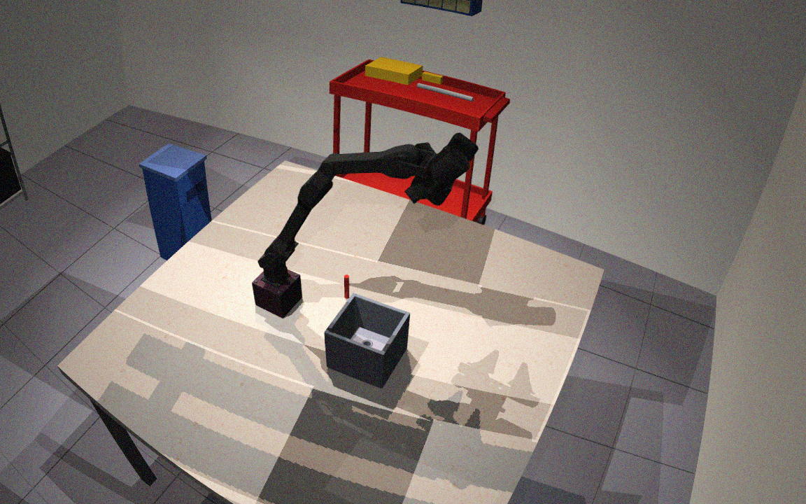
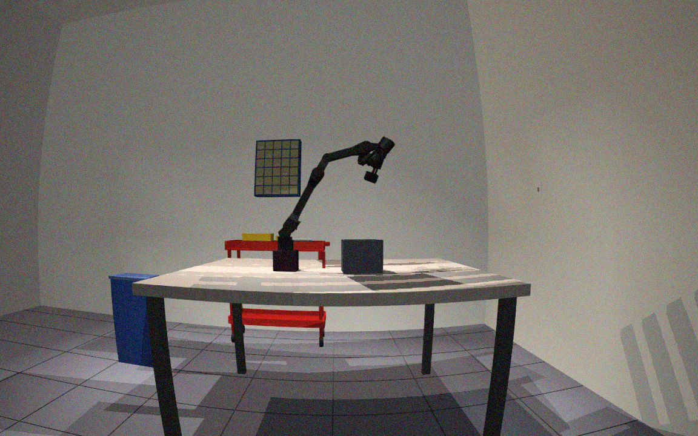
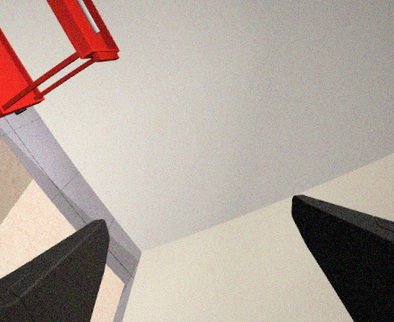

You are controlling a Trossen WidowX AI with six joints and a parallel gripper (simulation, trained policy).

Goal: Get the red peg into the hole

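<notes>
My gripper tip is now 44 cm above the red peg, 26 cm past it and 11 cm to the left of it. From my gripper tip the other things lie so: pale plate: 44 cm below, 29 cm to the right, 9 cm behind.
</notes>
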